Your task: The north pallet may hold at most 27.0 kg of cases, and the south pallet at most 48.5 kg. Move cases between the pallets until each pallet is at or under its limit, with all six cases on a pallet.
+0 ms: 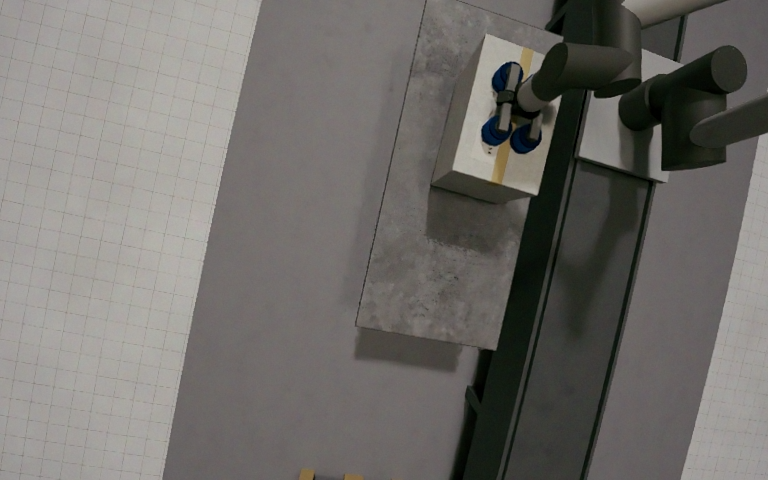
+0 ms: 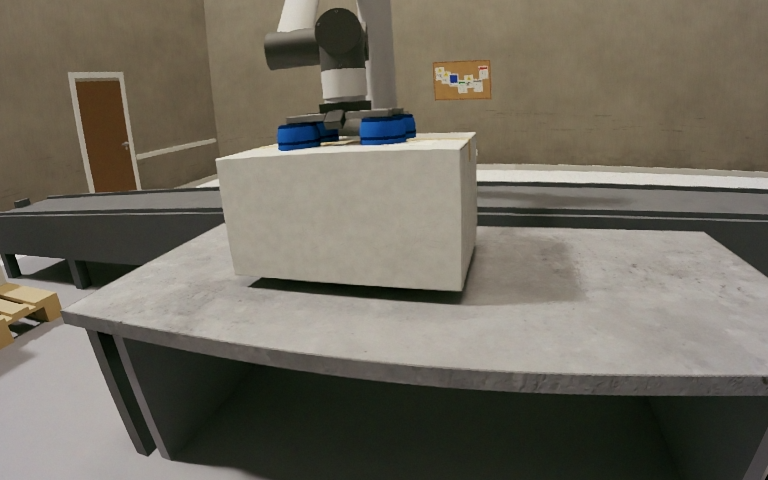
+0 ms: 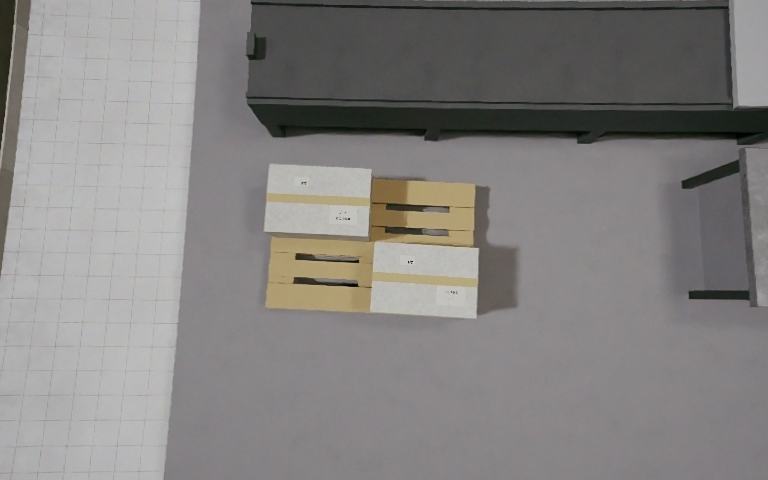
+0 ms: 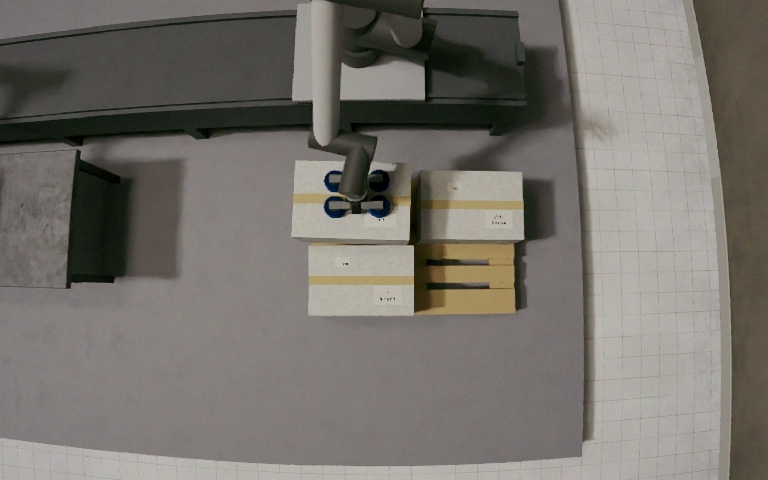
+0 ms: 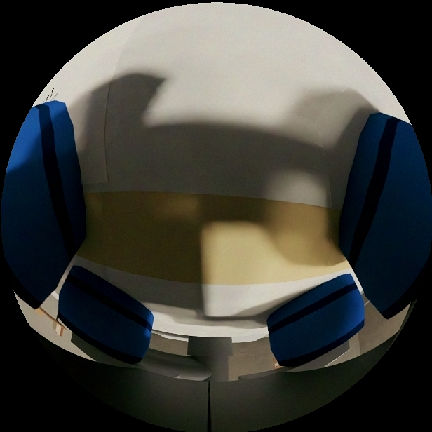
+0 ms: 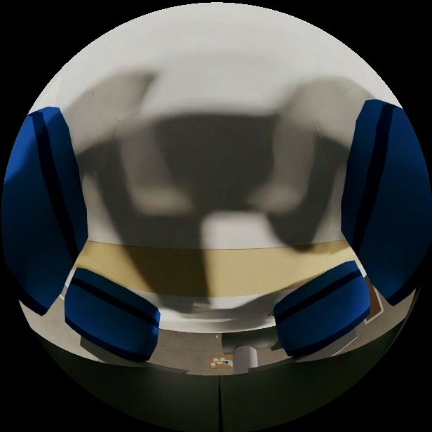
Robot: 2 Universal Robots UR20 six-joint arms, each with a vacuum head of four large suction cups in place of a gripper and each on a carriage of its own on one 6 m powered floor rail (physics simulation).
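Where they show: left arm's base, origin of the base link: (image 4: 358, 48); right arm's base, origin of the base link: (image 1: 636, 109).
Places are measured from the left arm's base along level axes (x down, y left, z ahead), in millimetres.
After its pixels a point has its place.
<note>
My left suction gripper (image 4: 356, 194) @[x -85, y 4, z 833 mm] is shut on a white taped case (image 4: 311, 223) @[x -103, y -213, z 970 mm] (image 5: 220, 60), held slightly above the back left quarter of the south pallet (image 4: 464, 302) @[x 427, y 602, z 1366 mm]. Two more cases stand on that pallet, one case (image 4: 470, 223) @[x 149, y 592, z 938 mm] back right and one case (image 4: 339, 300) @[x 182, y -106, z 1342 mm] front left. My right suction gripper (image 1: 515, 107) @[x -266, y -2724, z 885 mm] (image 2: 346, 133) is shut on another white case (image 1: 472, 152) @[x -288, y -2524, z 1013 mm] (image 2: 345, 215) @[x -153, y -2678, z 1070 mm] (image 6: 220, 55), held just over the grey table with a dark gap beneath. The north pallet (image 3: 317, 297) @[x 425, y -5633, z 1311 mm] bears a back left case (image 3: 317, 220) @[x 173, y -5613, z 897 mm] and a front right case (image 3: 396, 300) @[x 177, y -5178, z 1316 mm].
The grey table (image 1: 413, 283) @[x 40, y -1919, z 1045 mm] (image 2: 651, 316) @[x 40, y -2037, z 1098 mm] (image 3: 758, 226) @[x 40, y -3402, z 903 mm] (image 4: 33, 226) @[x 41, y -1896, z 948 mm] stands between the pallets, beside the long floor rail (image 1: 583, 254) @[x 55, y -2275, z 87 mm] (image 3: 487, 56) @[x 55, y -4721, z 11 mm] (image 4: 169, 67) @[x 55, y -1100, z 30 mm]. The north pallet's back right and front left quarters show bare boards, as does the south pallet's front right quarter.
</note>
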